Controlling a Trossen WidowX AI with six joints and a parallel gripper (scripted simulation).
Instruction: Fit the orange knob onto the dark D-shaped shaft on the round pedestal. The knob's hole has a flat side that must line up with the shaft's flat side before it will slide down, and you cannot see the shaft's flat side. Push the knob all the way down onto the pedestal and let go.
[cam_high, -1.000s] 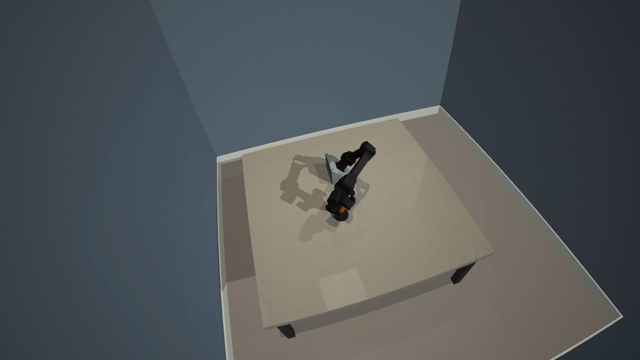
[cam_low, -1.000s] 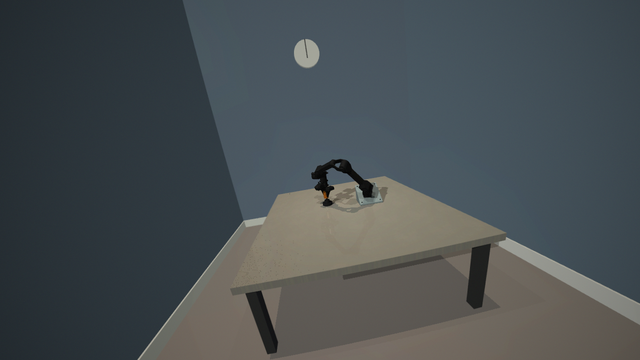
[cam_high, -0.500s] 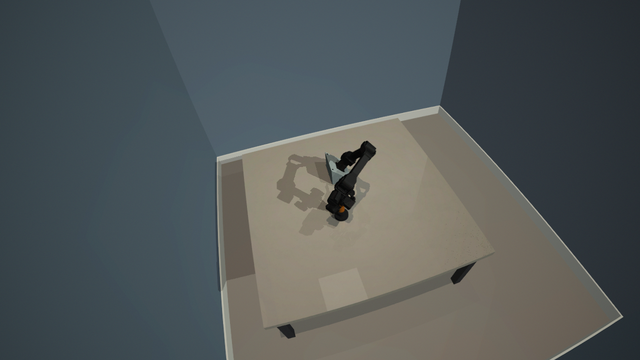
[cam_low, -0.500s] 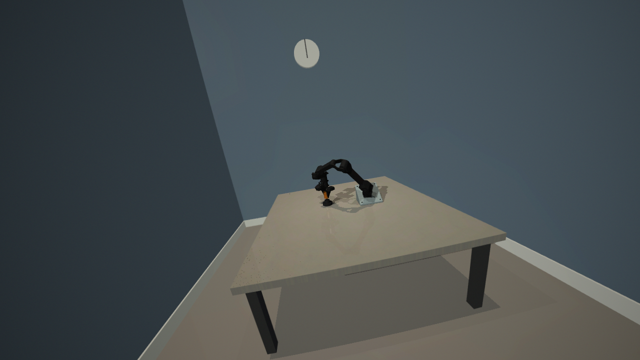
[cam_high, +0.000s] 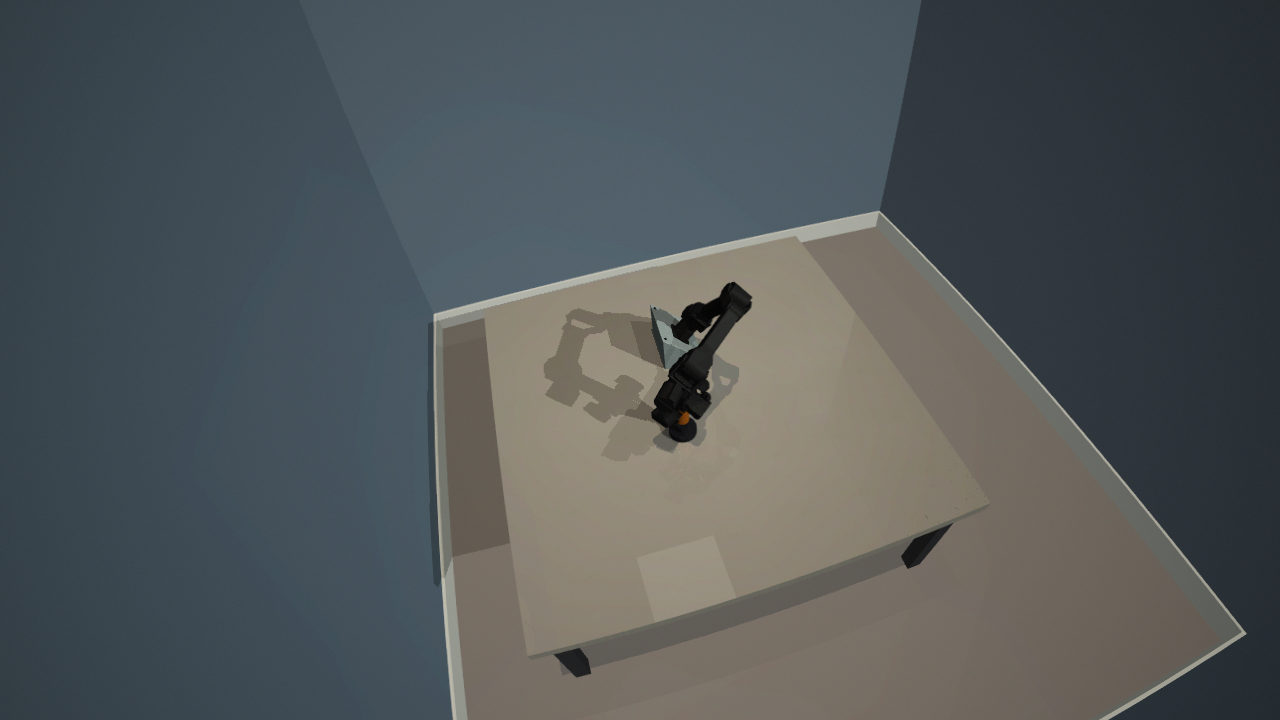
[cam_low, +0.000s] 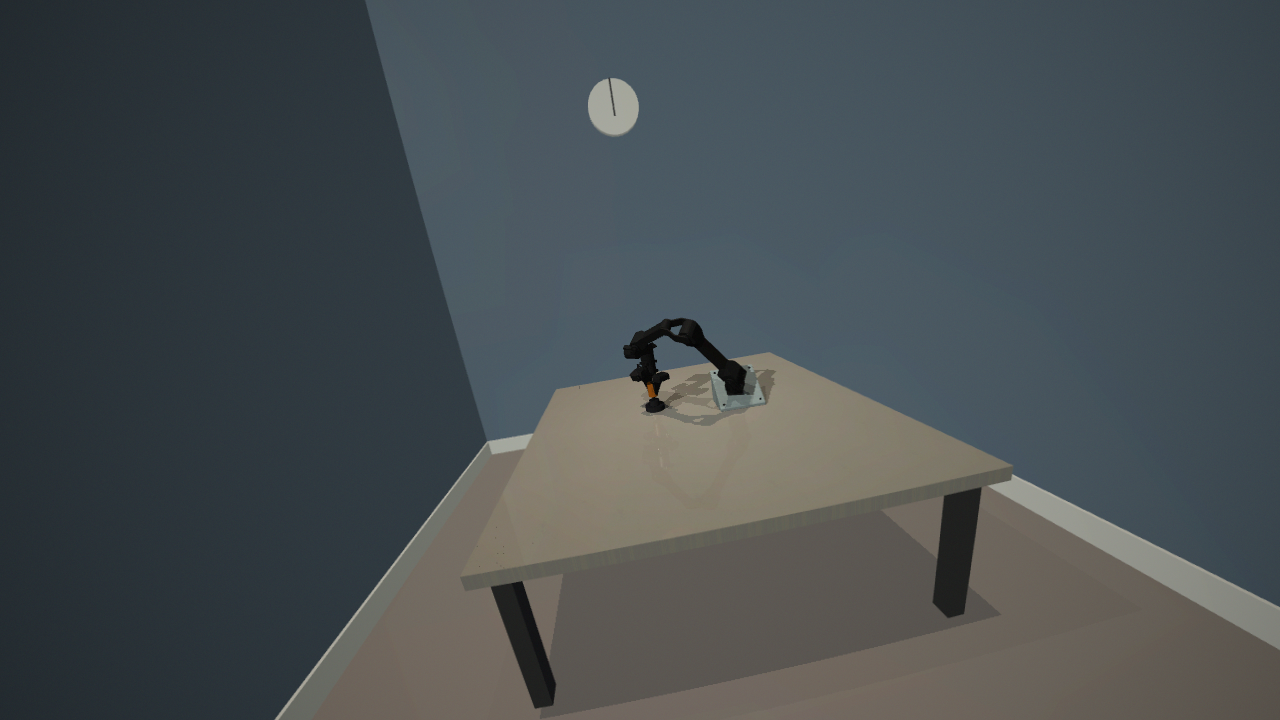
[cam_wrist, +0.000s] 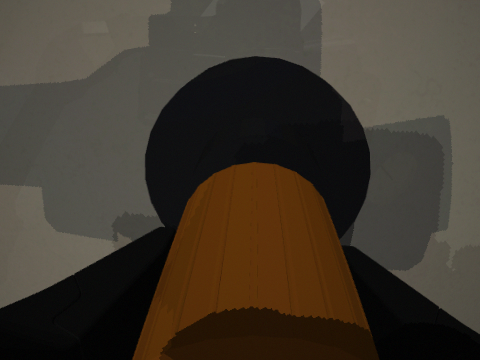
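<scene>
Now: gripper tip 20 mm below the orange knob. The rest, counted from my gripper tip: dark round pedestal (40 mm below).
</scene>
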